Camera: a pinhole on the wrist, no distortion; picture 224 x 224 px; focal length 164.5 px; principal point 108.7 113.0 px. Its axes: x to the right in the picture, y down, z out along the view. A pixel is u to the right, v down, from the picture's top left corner.
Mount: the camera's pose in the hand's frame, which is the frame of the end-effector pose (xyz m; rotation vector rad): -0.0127 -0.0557 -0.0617 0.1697 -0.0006 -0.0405
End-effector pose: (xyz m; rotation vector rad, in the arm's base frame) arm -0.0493 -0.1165 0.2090 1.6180 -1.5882 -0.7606
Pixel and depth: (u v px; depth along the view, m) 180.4 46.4 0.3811
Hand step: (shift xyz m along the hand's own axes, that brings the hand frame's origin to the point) 0.1455 -0.2787 0.2874
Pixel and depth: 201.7 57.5 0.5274
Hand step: 0.2759 -0.3320 0.4272
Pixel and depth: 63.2 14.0 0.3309
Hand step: -0.1135 -0.3040 0.2311
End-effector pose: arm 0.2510 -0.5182 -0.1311 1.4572 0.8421 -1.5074
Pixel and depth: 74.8 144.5 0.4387
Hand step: -0.1014 -0.0434 0.3851
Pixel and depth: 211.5 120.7 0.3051
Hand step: 0.1772 -0.1008 0.2409
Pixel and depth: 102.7 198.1 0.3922
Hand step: -0.0204 0.0785 0.3592
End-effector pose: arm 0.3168 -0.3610 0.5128 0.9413 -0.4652 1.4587
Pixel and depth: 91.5 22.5 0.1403
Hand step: -0.0310 -0.1548 0.0636
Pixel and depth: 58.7 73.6 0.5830
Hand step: -0.1977 -0.2845 0.4899
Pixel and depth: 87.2 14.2 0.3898
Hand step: -0.0746 -0.3500 0.2831
